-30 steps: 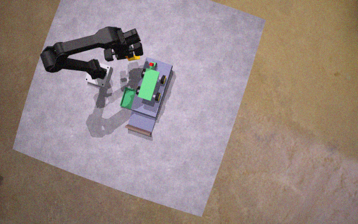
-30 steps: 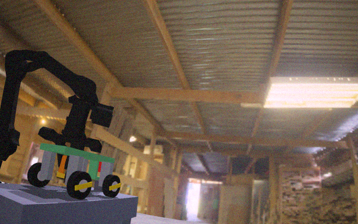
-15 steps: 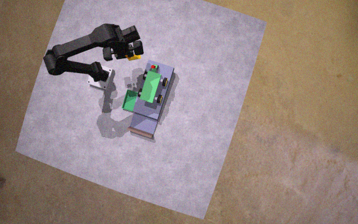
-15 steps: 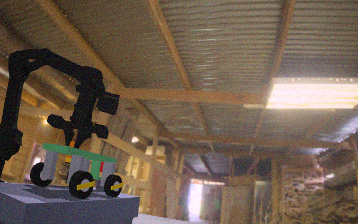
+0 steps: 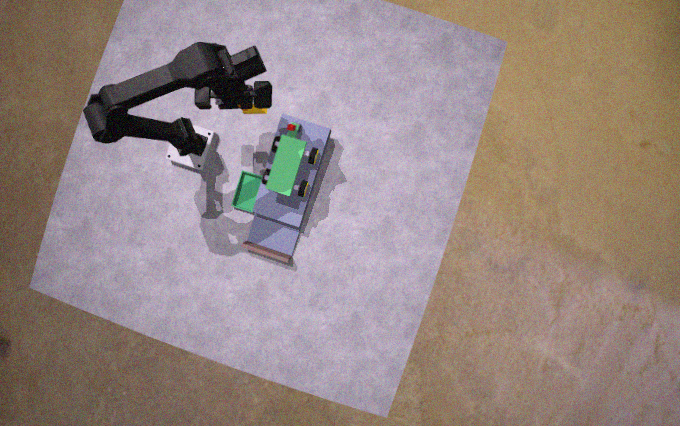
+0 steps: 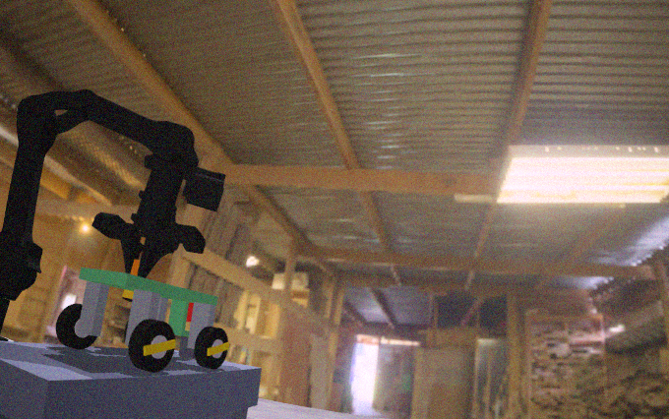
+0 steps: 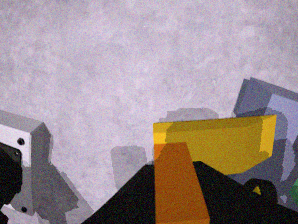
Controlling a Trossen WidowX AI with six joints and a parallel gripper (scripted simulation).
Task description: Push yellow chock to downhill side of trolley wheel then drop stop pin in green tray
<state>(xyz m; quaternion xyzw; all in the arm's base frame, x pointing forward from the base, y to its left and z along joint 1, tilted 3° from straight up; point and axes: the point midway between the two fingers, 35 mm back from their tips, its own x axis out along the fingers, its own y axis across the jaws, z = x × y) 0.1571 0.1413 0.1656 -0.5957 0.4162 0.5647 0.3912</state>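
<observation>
Now: the yellow chock 2 cm ahead of my gripper tip, 1 cm to the left of it and 1 cm below it. Round my gripper tip: trolley 16 cm ahead, 10 cm to the right, 6 cm below; stop pin 14 cm ahead, 5 cm below; green tray 5 cm ahead, 21 cm to the right, 18 cm below.
</observation>
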